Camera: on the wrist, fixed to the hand. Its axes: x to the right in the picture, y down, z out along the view.
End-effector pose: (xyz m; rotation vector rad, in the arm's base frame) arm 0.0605 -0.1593 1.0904 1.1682 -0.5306 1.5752
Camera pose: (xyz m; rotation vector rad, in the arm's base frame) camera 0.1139 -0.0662 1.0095 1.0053 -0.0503 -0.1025
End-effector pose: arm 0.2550 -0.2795 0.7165 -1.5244 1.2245 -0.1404
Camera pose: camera 0.2461 -0.3345 0.8388 -2.4484 -0.4823 -0.5909
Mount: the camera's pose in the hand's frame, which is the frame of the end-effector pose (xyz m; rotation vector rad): -0.0248 -0.0989 -0.0876 -0.4522 -0.3603 -1.5723
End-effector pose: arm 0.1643 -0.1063 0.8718 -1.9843 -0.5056 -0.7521
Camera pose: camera 0.0589 -0.1355 0.9500 1.5917 2.1082 1.2987
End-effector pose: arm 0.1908 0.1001 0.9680 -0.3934 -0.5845 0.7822
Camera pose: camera 0.2848 0.0069 0.9444 -0.0978 -1.1567 -0.8264
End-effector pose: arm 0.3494 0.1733 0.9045 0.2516 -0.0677 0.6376
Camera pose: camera 0.3872 0.1045 0.7954 -0.0694 -0.3126 -0.9915
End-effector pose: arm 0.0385 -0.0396 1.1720 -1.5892 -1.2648 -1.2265
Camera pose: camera -0.0787 -0.1054 1.1700 0.5951 1.9442 1.5556
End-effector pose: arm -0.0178 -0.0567 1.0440 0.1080 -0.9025 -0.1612
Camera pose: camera 0.0268 -0.1470 0.9550 0.3565 -0.9309 -1.8789
